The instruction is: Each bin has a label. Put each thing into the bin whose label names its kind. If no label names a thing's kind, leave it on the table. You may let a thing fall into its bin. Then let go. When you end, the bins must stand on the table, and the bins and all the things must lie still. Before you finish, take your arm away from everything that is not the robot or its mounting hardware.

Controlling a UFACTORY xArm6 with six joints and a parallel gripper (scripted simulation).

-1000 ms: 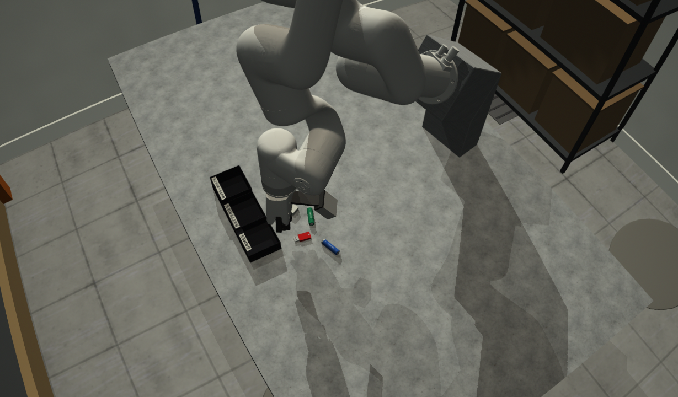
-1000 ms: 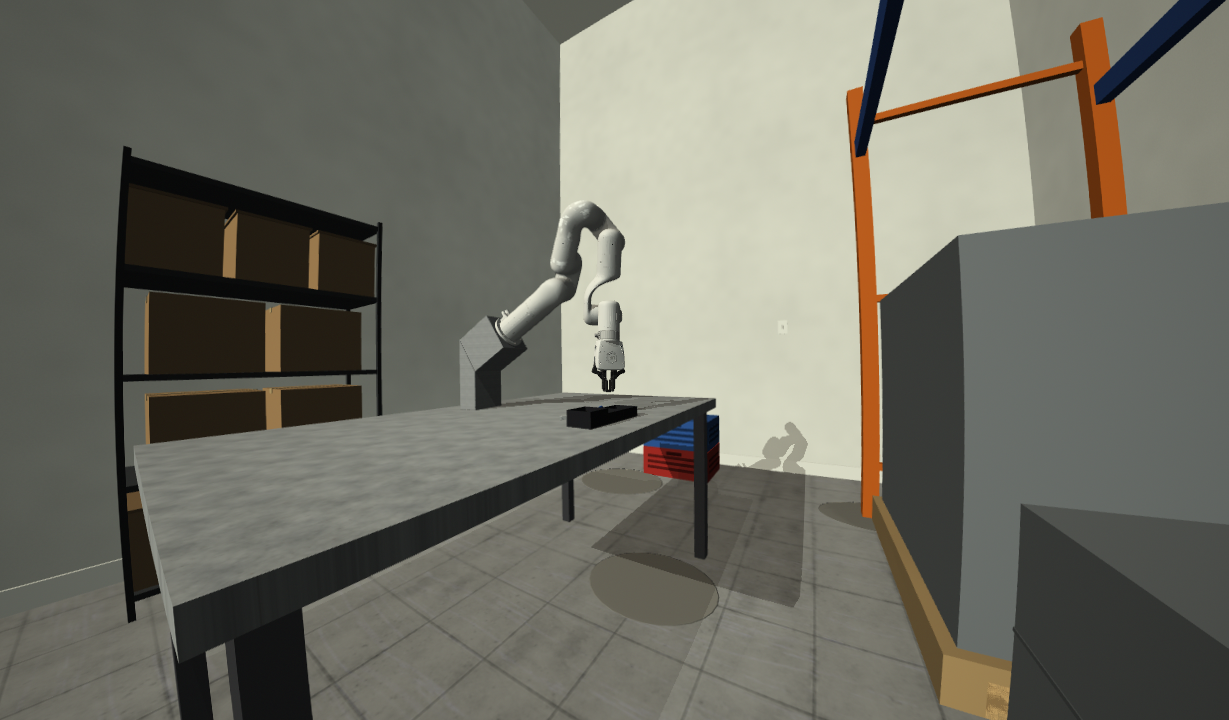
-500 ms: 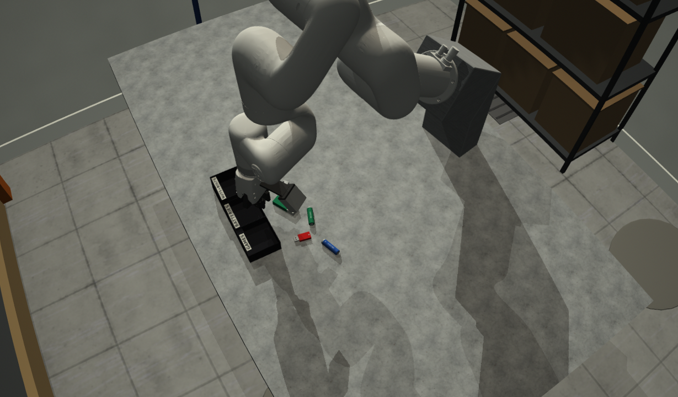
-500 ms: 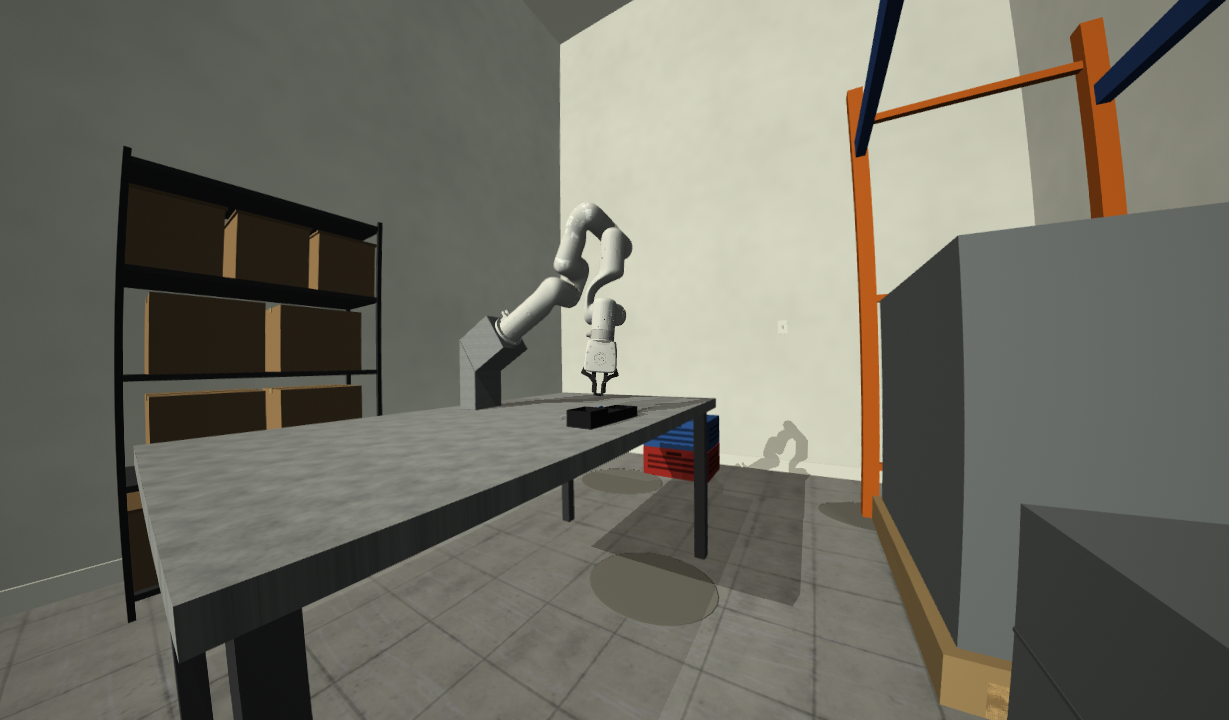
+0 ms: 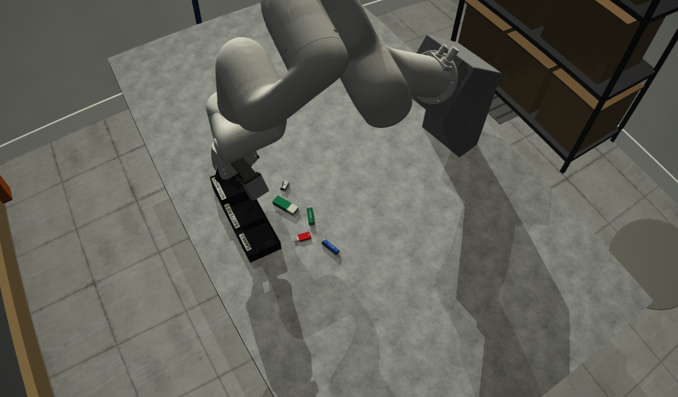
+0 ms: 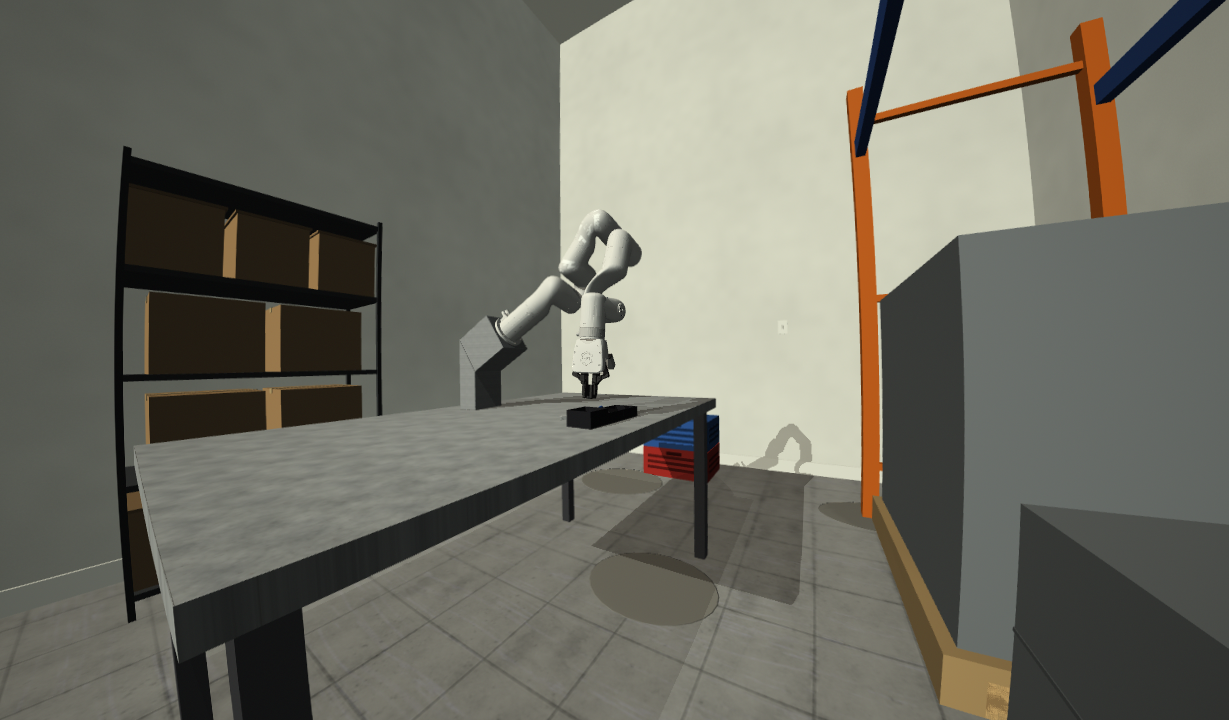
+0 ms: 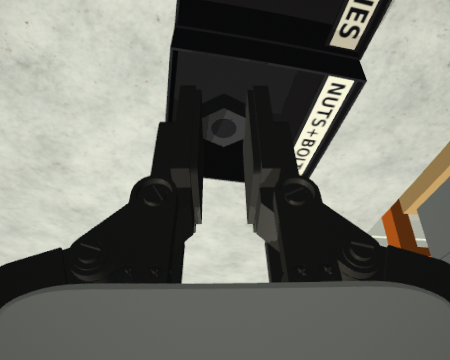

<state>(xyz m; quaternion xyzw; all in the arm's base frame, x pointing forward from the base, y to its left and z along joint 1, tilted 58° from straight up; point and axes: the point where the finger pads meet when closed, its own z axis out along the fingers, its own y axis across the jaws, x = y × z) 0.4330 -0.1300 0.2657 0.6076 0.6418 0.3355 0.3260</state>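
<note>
Now: the black three-compartment bin 20 mm ahead of my hand, 50 mm to the left of it and 70 mm below it. Round my hand: black cube (20 mm below); grey metal piece (110 mm behind, 10 mm to the left, 90 mm below); white cartridge (90 mm behind, 70 mm to the left, 90 mm below).
</note>
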